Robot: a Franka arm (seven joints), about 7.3 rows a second.
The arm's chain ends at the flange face. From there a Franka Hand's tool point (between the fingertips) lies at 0.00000 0.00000 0.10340 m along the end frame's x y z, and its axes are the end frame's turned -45 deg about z.
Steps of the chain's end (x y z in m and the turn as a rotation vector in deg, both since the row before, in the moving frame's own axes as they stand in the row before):
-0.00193, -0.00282, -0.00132, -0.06, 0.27, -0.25
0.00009, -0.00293, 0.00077, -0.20, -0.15, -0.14
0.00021, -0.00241, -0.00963, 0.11, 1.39, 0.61
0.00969, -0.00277, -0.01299, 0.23, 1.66, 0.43
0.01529, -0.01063, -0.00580, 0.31, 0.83, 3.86
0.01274, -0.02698, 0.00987, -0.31, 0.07, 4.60
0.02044, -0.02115, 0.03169, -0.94, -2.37, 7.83
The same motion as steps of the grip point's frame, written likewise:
0.00090, -0.00294, -0.00132, -0.23, 0.15, -0.25
0.00169, -0.00194, 0.00077, -0.04, -0.25, -0.14
0.00376, 0.00009, -0.00966, -0.91, 1.06, 0.61
0.01122, 0.00673, -0.01303, -1.01, 1.34, 0.43
0.01976, 0.00401, -0.00581, -0.37, 0.81, 3.86
0.02776, -0.00960, 0.00987, -0.27, -0.17, 4.60
0.02532, -0.00261, 0.03159, 1.01, -2.34, 7.83

